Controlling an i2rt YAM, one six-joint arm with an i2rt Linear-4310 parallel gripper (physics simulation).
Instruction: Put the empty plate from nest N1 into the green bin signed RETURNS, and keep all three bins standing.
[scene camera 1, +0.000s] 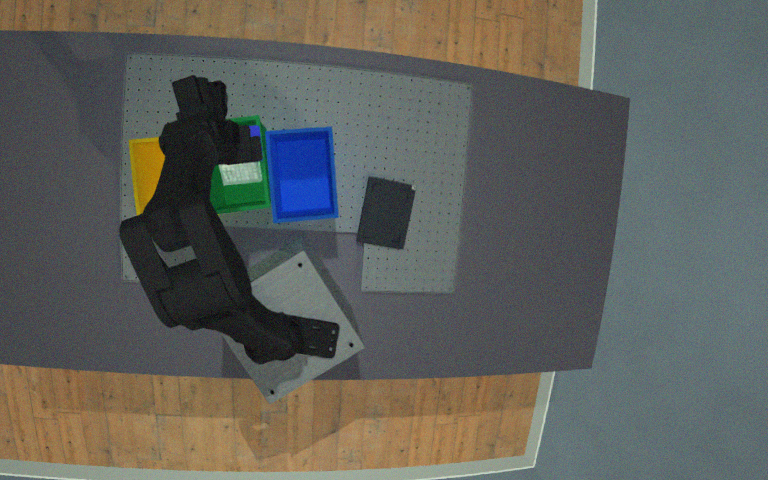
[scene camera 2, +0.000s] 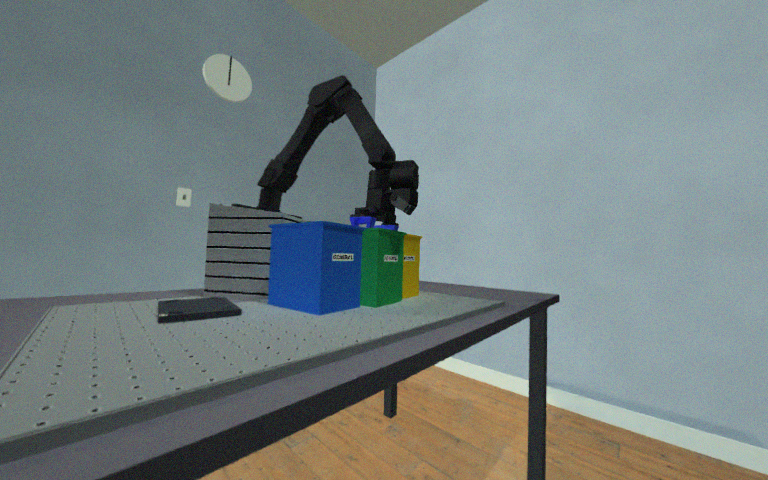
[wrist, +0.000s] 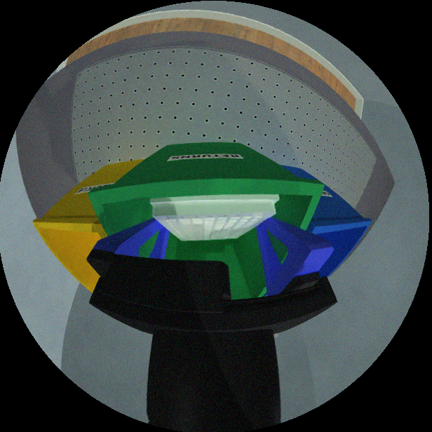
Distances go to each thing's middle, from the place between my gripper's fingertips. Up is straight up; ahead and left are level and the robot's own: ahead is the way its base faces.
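Yellow bin (scene camera 1: 147, 159): 120 mm to the left of my hand, 40 mm below it, 90 mm behind it. The green bin (scene camera 2: 382, 249) is 30 mm behind my hand and 40 mm below it. Blue bin (scene camera 2: 315, 267): 20 mm behind my hand, 40 mm below it and 140 mm to the right of it. For the white plate (scene camera 1: 250, 172), the offsets from my hand are 10 mm behind and 10 mm below.
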